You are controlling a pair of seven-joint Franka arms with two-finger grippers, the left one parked.
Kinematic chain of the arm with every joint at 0, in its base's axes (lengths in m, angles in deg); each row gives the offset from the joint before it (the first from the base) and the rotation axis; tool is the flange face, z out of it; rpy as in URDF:
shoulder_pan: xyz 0 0 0.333 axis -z
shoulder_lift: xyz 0 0 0 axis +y
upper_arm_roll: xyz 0 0 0.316 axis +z
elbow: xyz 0.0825 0 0 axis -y
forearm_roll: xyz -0.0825 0 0.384 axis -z
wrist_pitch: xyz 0 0 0 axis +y
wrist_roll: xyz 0.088 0 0 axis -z
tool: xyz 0 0 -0.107 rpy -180 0 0
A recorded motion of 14 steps. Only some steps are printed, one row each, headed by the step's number.
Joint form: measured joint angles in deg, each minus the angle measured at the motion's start. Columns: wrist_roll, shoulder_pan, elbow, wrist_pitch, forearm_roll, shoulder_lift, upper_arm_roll.
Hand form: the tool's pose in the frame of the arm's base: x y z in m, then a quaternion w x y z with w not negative. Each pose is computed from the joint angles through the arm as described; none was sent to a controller.
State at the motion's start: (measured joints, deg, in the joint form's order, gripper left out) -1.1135 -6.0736 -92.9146 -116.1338 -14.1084 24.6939 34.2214
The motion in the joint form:
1: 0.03 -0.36 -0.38 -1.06 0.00 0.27 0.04
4: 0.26 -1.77 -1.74 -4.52 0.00 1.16 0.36
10: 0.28 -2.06 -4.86 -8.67 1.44 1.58 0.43
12: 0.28 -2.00 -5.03 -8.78 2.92 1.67 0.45
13: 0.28 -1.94 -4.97 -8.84 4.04 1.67 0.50
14: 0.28 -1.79 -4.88 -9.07 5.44 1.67 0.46
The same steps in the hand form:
1: 0.5295 0.4077 0.4151 0.22245 -0.93419 -0.27337 0.05539
4: 0.5198 0.4238 0.4009 0.22734 -0.93226 -0.27711 0.04913
10: 0.5132 0.4256 0.3774 0.21753 -0.93450 -0.27890 0.04020
12: 0.5136 0.4243 0.3750 0.20776 -0.93483 -0.28560 0.03692
13: 0.5145 0.4237 0.3754 0.20096 -0.93485 -0.29088 0.03254
14: 0.5171 0.4216 0.3760 0.19253 -0.93530 -0.29580 0.02546

